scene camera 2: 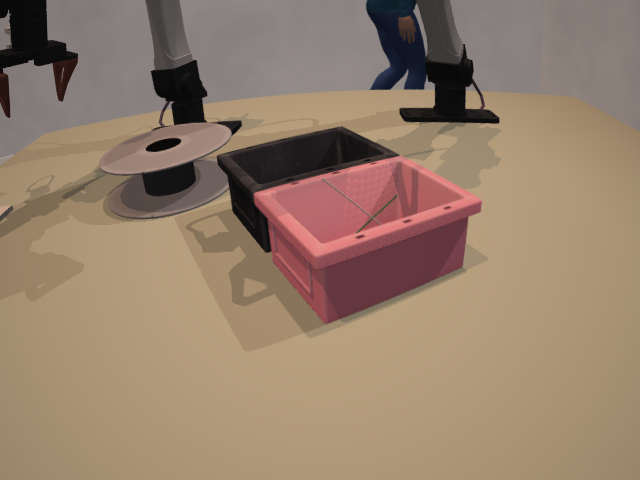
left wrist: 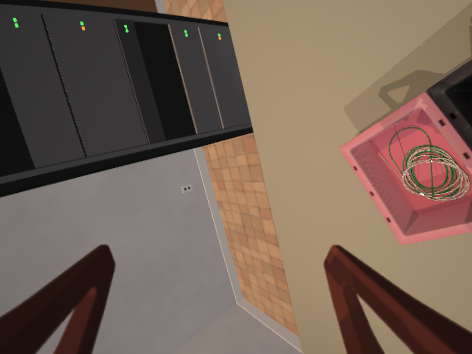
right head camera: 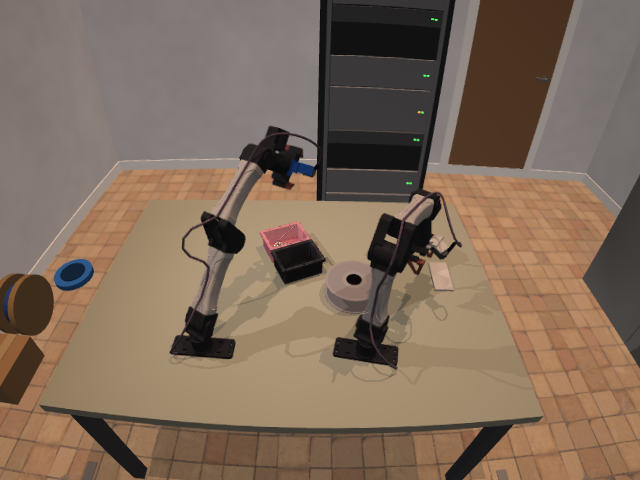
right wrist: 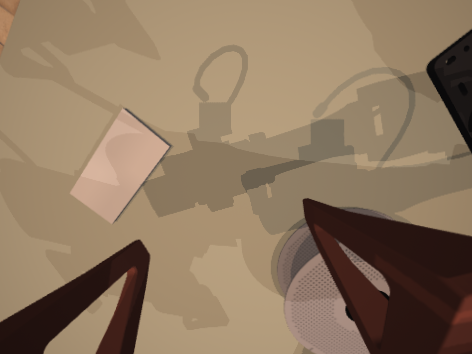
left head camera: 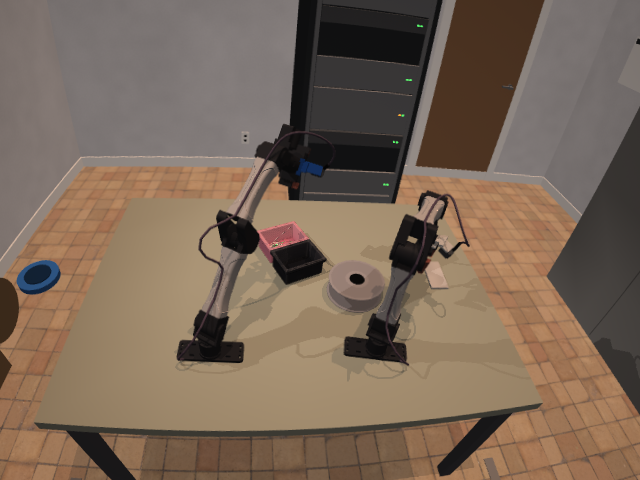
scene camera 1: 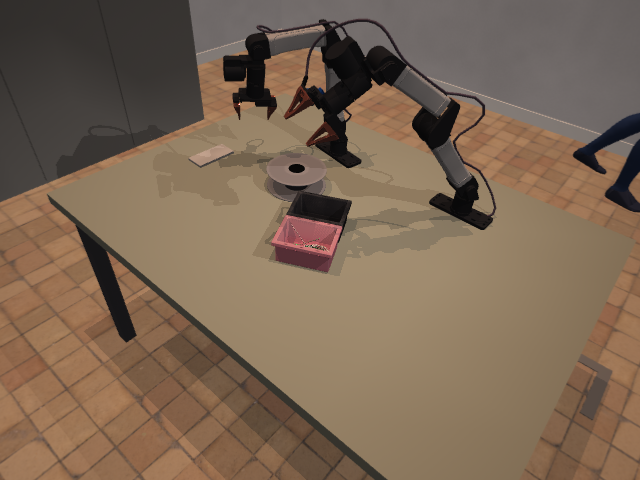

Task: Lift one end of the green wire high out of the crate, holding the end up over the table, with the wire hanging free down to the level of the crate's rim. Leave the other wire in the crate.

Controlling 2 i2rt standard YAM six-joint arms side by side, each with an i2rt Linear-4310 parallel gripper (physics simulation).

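Frame: origin at the left arm's base, x ahead, y left, z up, level; centimetres.
Where they show: left gripper, fingertip midpoint: (left wrist: 224, 255) (right head camera: 297, 170) (left head camera: 301, 170) (scene camera 1: 296, 132); right gripper, fingertip midpoint: (scene camera 2: 35, 108) (right head camera: 423, 265) (right wrist: 222, 228) (scene camera 1: 253, 118); left arm's base at its link origin: (scene camera 2: 450, 117) (right head camera: 203, 347) (left head camera: 210, 352) (scene camera 1: 460, 211); right arm's base at its link origin: (right head camera: 365, 352) (left head camera: 375, 350) (scene camera 1: 337, 153).
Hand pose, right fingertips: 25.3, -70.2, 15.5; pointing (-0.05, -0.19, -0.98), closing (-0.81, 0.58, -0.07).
Observation:
Things, the pixels of their centre, and the offset from my right fingertips, as dx, dy, dz. "pt": a spot on its surface instead.
- pink crate at the middle of its body: (scene camera 2: 368, 230) (left wrist: 419, 170) (scene camera 1: 307, 243) (left head camera: 282, 242) (right head camera: 285, 242) +24.2, +48.5, -11.8
- green wire at a spot on its surface: (scene camera 2: 386, 205) pt +22.6, +50.3, -10.1
- whitish wire at a spot on its surface: (scene camera 2: 348, 198) pt +26.5, +46.6, -7.3
- black crate at the middle of its body: (scene camera 2: 306, 183) (scene camera 1: 319, 217) (left head camera: 297, 262) (right head camera: 297, 261) +12.8, +42.7, -11.8
- large spool at the middle of its body: (scene camera 2: 166, 165) (right wrist: 354, 285) (scene camera 1: 296, 176) (right head camera: 353, 286) (left head camera: 355, 285) +1.7, +22.4, -12.2
- flat pale block at the middle of its body: (right wrist: 118, 170) (scene camera 1: 211, 155) (right head camera: 440, 276) (left head camera: 434, 274) +10.8, -11.9, -15.1
The pink crate (left head camera: 266, 249) (scene camera 1: 302, 259) (scene camera 2: 398, 263) stands on the table. Inside, the green wire (scene camera 2: 386, 205) (left wrist: 409, 127) lies coiled and tangled with a whitish wire (scene camera 2: 348, 198) (left wrist: 422, 194). In scene camera 2, a straight part of each wire leans up against the inner walls, and the two cross below the rim. My left gripper (scene camera 1: 296, 131) (left wrist: 224, 255) is open and empty, high above the table, with the crate off to the right in its wrist view. My right gripper (scene camera 1: 254, 118) (scene camera 2: 34, 107) (right wrist: 222, 228) is open and empty above the table, near the spool.
A black crate (left head camera: 299, 271) (scene camera 2: 248, 206) stands against the pink crate. A large spool (left head camera: 343, 279) (scene camera 1: 281, 170) (scene camera 2: 124, 157) (right wrist: 310, 310) stands beside the black crate. A flat pale block (left head camera: 436, 276) (scene camera 1: 210, 155) (right wrist: 120, 165) lies beyond the spool.

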